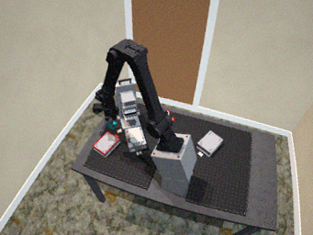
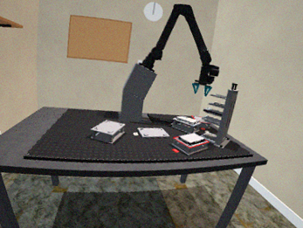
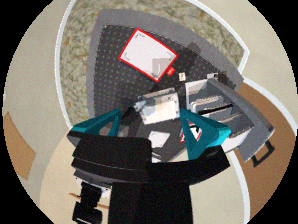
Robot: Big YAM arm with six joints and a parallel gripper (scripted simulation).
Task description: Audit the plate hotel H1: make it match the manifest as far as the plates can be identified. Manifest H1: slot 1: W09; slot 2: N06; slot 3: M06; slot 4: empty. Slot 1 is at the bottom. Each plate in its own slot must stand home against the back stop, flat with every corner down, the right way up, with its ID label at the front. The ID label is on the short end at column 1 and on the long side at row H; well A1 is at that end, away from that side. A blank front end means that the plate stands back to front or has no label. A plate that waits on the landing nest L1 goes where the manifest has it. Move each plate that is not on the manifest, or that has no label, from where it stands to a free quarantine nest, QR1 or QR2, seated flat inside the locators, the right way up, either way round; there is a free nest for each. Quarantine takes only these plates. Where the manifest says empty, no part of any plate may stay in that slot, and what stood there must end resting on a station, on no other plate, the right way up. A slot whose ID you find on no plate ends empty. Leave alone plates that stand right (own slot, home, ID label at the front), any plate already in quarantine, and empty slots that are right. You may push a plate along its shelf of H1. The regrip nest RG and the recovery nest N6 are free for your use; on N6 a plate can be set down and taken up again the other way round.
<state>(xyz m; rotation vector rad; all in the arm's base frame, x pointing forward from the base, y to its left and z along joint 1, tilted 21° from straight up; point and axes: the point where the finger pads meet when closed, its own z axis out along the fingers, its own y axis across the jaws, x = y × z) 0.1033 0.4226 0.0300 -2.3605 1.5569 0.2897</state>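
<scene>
My gripper is now 18 cm above the white well plate, 10 cm to the left of it and 8 cm short of it.
</scene>
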